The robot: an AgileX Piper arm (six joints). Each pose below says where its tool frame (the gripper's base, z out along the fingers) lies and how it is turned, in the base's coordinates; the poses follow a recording.
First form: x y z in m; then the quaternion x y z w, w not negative.
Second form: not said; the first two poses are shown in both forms.
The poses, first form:
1: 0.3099 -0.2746 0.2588 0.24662 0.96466 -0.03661 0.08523
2: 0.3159 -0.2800 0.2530 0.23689 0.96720 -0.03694 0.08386
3: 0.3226 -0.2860 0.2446 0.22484 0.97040 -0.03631 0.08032
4: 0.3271 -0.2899 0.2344 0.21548 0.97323 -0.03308 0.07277
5: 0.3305 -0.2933 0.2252 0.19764 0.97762 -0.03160 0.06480
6: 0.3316 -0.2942 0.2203 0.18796 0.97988 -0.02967 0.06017
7: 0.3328 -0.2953 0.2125 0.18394 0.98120 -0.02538 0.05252
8: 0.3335 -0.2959 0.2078 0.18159 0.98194 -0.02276 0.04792
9: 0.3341 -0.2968 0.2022 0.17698 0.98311 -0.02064 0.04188
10: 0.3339 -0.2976 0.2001 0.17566 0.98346 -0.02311 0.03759
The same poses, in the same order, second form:
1:
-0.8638 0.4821 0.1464 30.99
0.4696 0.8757 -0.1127 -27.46
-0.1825 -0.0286 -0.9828 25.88
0 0 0 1

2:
-0.8737 0.4644 0.1447 31.59
0.4520 0.8850 -0.1112 -28.00
-0.1797 -0.0317 -0.9832 25.30
0 0 0 1

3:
-0.8860 0.4422 0.1396 32.26
0.4305 0.8963 -0.1066 -28.60
-0.1722 -0.0344 -0.9845 24.46
0 0 0 1

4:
-0.8965 0.4242 0.1274 32.71
0.4146 0.9049 -0.0958 -28.99
-0.1559 -0.0330 -0.9872 23.44
0 0 0 1

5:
-0.9135 0.3905 0.1142 33.05
0.3823 0.9199 -0.0874 -29.33
-0.1392 -0.0362 -0.9896 22.52
0 0 0 1

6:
-0.9221 0.3719 0.1068 33.16
0.3648 0.9276 -0.0808 -29.42
-0.1291 -0.0355 -0.9910 22.03
0 0 0 1

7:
-0.9268 0.3636 0.0937 33.28
0.3583 0.9310 -0.0691 -29.53
-0.1124 -0.0305 -0.9932 21.25
0 0 0 1

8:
-0.9295 0.3588 0.0858 33.35
0.3544 0.9330 -0.0621 -29.59
-0.1024 -0.0273 -0.9944 20.78
0 0 0 1

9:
-0.9338 0.3497 0.0750 33.41
0.3463 0.9365 -0.0554 -29.68
-0.0897 -0.0258 -0.9956 20.22
0 0 0 1

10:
-0.9355 0.3472 0.0658 33.39
0.3438 0.9372 -0.0587 -29.76
-0.0821 -0.0322 -0.9961 20.01
0 0 0 1

